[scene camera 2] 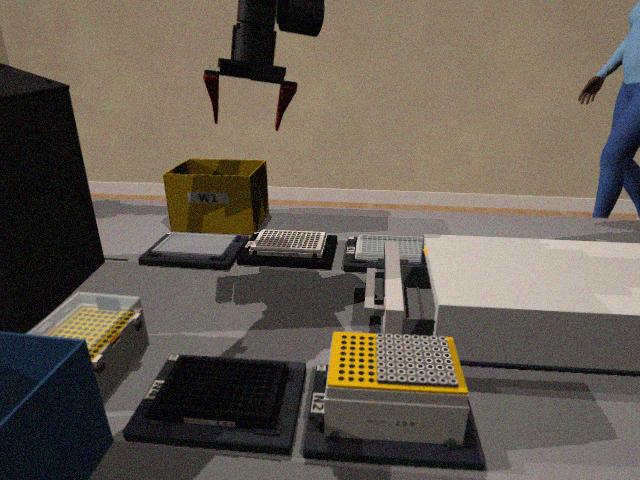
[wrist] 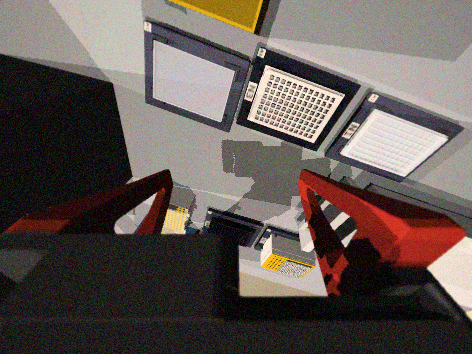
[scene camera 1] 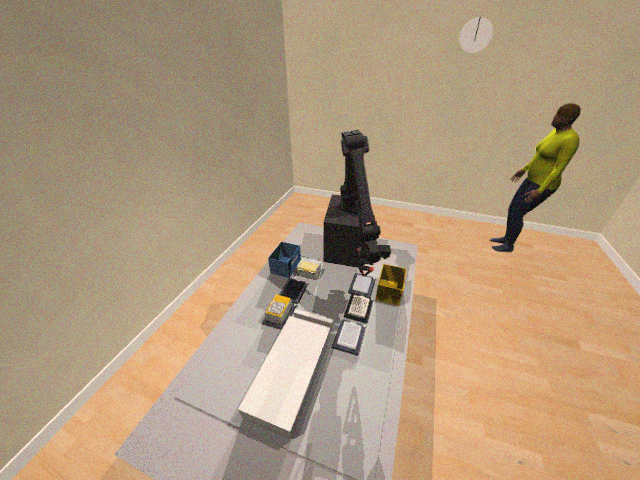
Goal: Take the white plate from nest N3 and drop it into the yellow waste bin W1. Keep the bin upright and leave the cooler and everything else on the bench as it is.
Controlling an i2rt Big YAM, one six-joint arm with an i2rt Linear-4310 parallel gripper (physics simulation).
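Places are measured from the arm's base along level axes (x ahead, y left, z up), in centimetres.
Pixels of known places: gripper, between the fingertips: [scene camera 2: 246, 127] [wrist: 235, 176] [scene camera 1: 363, 268]; arm's base, origin of its link: [scene camera 1: 349, 207].
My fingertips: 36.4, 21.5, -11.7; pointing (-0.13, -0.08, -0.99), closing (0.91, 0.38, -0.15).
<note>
Ahead of a thing's pixels: the offset from my fingertips to its top centre, as dx, dy, dz.
The white plate {+6.1, +1.6, -20.0} [scene camera 1: 359, 305] [scene camera 2: 289, 241] [wrist: 297, 104], with a grid of square wells, lies flat in the dark nest N3 {+6.1, +1.6, -20.4} [scene camera 2: 330, 253] [wrist: 300, 69], the middle one of three nests in a row. The yellow bin W1 {-12.5, +13.4, -10.6} [scene camera 1: 389, 295] [scene camera 2: 217, 214] [wrist: 225, 10] stands upright beside the row, next to the nest with a smooth pale plate; part of it shows at the top of the wrist view. My gripper [scene camera 1: 366, 271] [scene camera 2: 246, 126] [wrist: 235, 176] is open and empty, pointing down. It hangs well above the bench near the bin and the row of nests, not touching the plate.
A smooth pale plate {-10.6, -2.2, -20.6} [wrist: 192, 80] and a ribbed white plate {+24.5, +3.2, -20.0} [wrist: 395, 142] sit in the neighbouring nests. A long white box {+52.2, -12.6, -14.2} [scene camera 1: 289, 372] [scene camera 2: 516, 273], black block {+10.0, -36.2, -20.0} [scene camera 2: 222, 390], yellow-topped tip box {+27.4, -34.0, -14.9} [scene camera 2: 395, 413], clear-walled box {-7.5, -34.9, -15.7} [scene camera 2: 121, 341] and blue bin {-6.4, -50.8, -10.6} [scene camera 1: 283, 263] stand around.
</note>
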